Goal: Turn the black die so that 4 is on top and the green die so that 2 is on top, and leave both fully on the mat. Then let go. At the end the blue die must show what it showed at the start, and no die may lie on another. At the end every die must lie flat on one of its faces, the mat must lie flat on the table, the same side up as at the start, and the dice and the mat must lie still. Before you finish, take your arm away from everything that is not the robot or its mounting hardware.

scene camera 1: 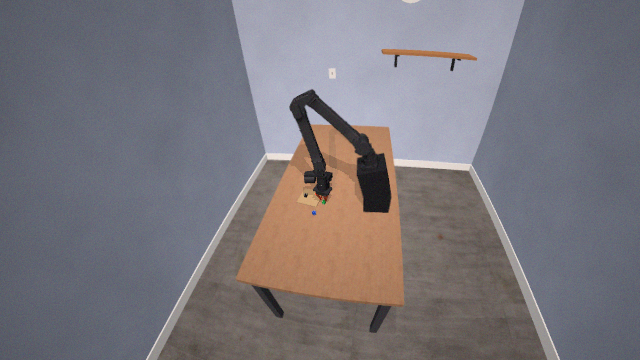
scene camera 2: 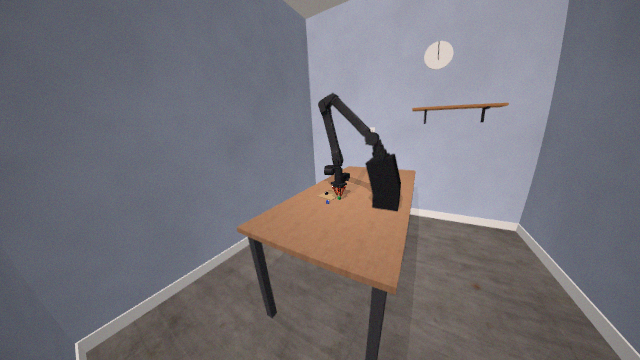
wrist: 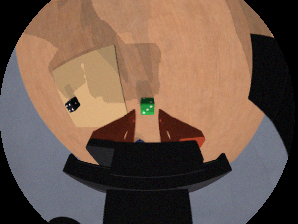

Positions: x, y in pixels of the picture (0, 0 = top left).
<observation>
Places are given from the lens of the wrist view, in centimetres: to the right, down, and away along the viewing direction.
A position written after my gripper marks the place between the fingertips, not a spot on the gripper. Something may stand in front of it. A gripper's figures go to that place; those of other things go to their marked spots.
my gripper (wrist: 147, 113): 0, 0, 13
tan mat (wrist: 94, 79): -8, -5, 12
</observation>
